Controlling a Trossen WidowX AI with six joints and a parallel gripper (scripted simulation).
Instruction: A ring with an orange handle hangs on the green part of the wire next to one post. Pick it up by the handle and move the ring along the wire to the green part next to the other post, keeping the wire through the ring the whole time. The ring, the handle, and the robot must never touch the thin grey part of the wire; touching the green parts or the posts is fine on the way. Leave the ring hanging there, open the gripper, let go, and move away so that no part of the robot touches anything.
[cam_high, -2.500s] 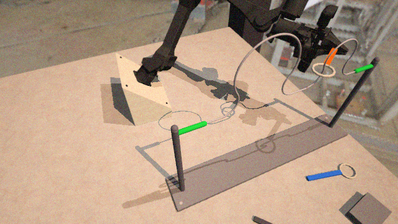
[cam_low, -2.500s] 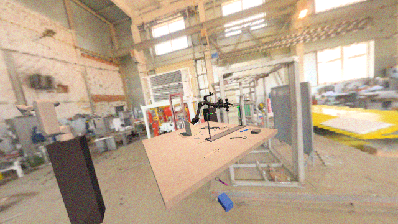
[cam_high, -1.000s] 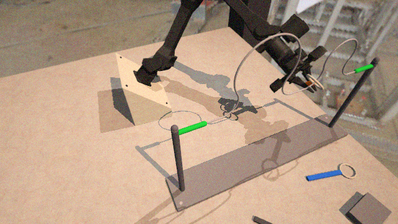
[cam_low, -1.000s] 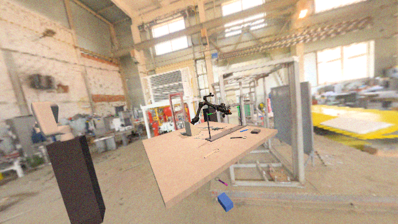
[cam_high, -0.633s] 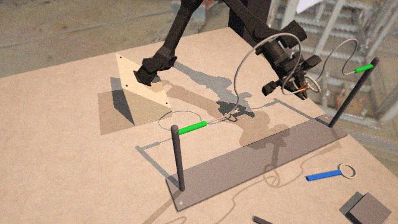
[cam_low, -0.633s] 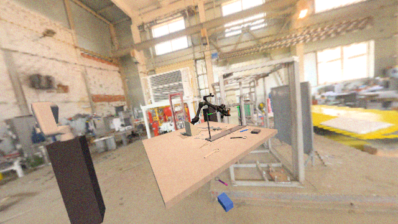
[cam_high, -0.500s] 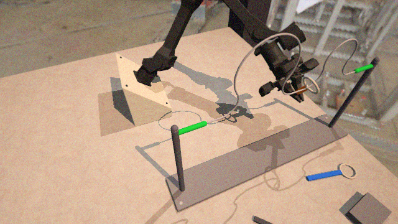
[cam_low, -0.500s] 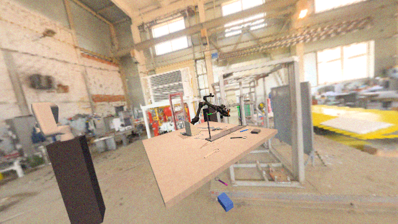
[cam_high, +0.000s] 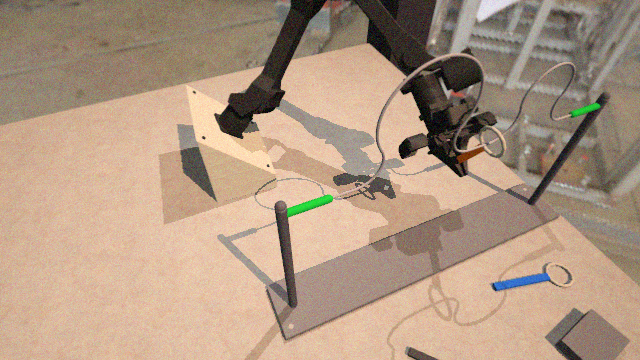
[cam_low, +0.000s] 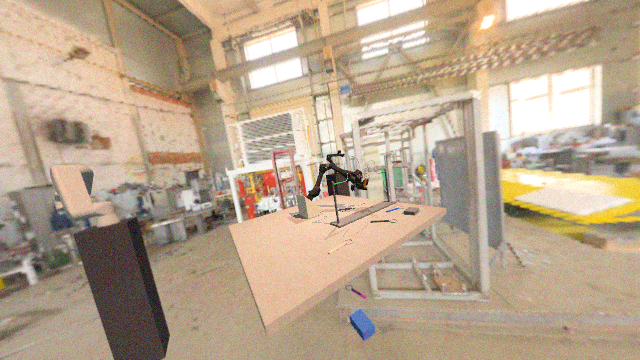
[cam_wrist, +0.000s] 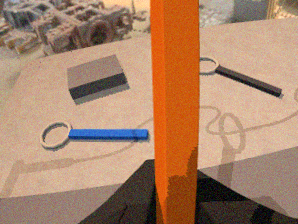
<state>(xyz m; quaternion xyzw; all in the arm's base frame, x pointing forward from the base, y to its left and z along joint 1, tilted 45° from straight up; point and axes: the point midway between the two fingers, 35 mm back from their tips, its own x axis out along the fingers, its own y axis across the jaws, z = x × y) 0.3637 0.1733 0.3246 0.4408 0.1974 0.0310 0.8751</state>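
The orange-handled ring is 1 cm ahead of my gripper tip, 1 cm to the right of it and 8 cm above it. Also, from my gripper tip: dark-handled ring 26 cm ahead, 16 cm to the right, 17 cm below; then blue-handled ring 19 cm ahead, 10 cm to the left, 17 cm below; then grey block 32 cm ahead, 7 cm to the left, 16 cm below.
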